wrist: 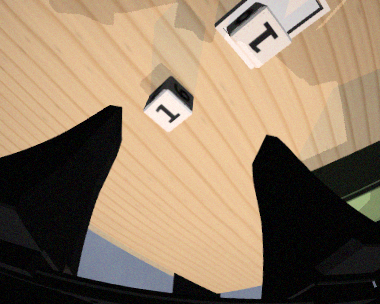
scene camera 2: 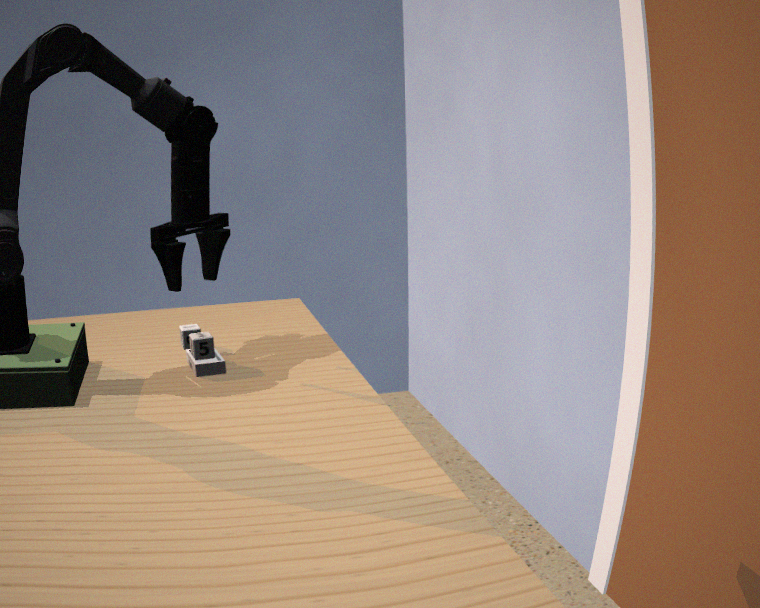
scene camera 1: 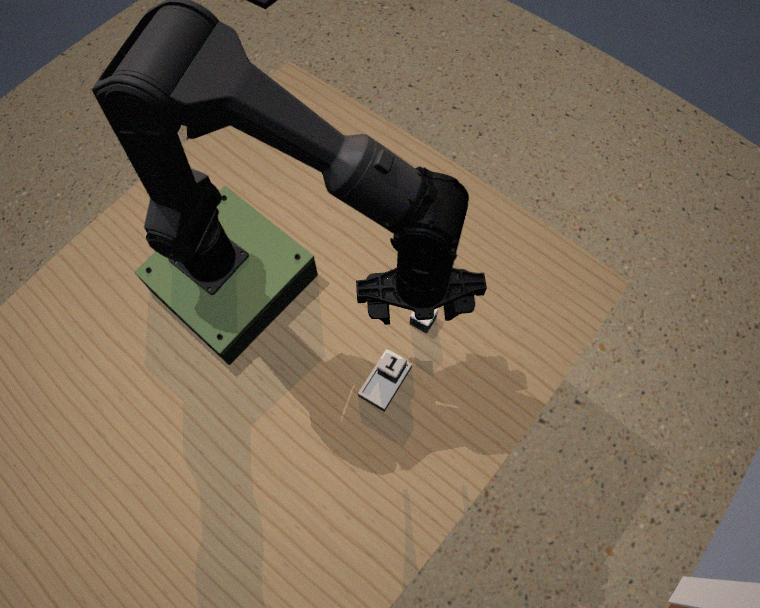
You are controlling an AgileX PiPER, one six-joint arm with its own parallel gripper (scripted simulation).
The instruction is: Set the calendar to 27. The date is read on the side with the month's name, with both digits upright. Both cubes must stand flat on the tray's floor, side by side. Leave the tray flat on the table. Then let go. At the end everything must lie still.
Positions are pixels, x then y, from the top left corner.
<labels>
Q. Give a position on a cube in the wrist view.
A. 170,104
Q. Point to a cube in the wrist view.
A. At 260,37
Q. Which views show the gripper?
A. The wrist view, scene camera 2 and scene camera 1: all of them.
</labels>
